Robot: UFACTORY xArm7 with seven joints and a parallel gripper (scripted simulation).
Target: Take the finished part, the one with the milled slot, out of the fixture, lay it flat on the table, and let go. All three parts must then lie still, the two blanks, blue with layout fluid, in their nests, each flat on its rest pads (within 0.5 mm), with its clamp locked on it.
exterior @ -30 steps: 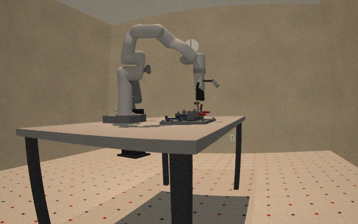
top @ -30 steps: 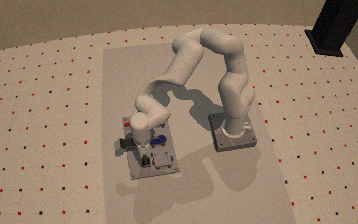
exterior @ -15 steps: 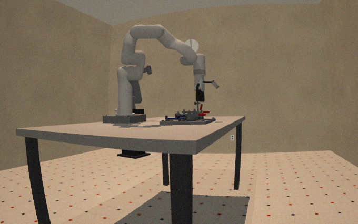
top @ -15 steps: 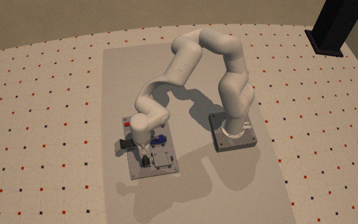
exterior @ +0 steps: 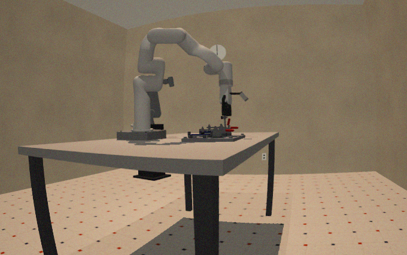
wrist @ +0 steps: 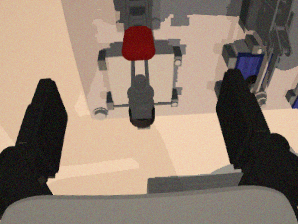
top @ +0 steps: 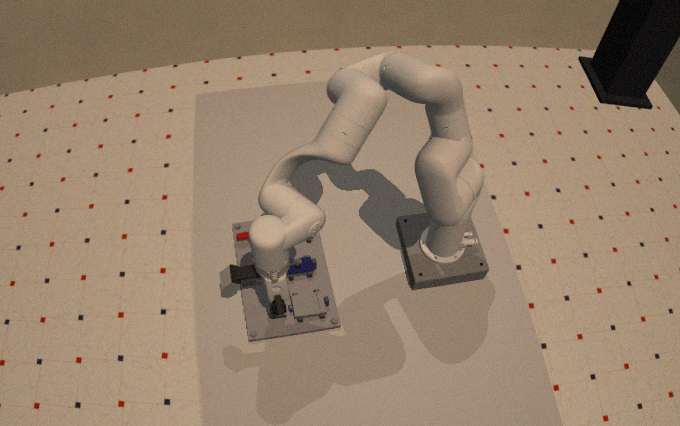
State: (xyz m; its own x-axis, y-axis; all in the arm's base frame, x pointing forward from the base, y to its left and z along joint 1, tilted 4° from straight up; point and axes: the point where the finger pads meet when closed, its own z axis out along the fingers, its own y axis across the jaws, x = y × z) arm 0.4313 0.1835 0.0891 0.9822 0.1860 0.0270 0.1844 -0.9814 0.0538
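Now: the grey finished part 10 cm below my hand, 9 cm behind it and 2 cm to the right of it. The rest, counted from my hand: grey fixture plate 12 cm below, 11 cm to the right, 1 cm behind.
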